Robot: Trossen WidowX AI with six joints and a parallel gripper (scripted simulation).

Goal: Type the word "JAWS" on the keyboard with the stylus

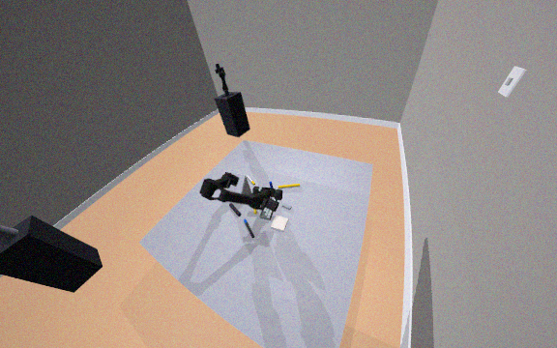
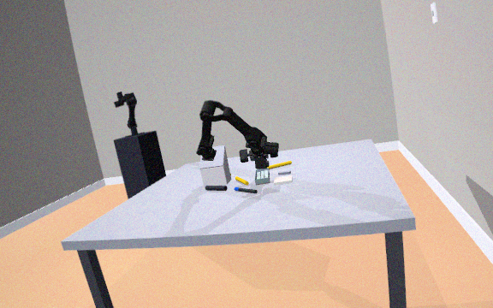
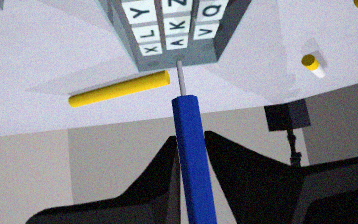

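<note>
Right now my gripper tip is 12 cm short of the grey block, 3 cm to the left of it and 8 cm above it. Round my gripper tip: grey stylus tip: 5 cm below; then stylus: 1 cm below; then white pad: 15 cm ahead, 15 cm to the right, 8 cm below.
</note>
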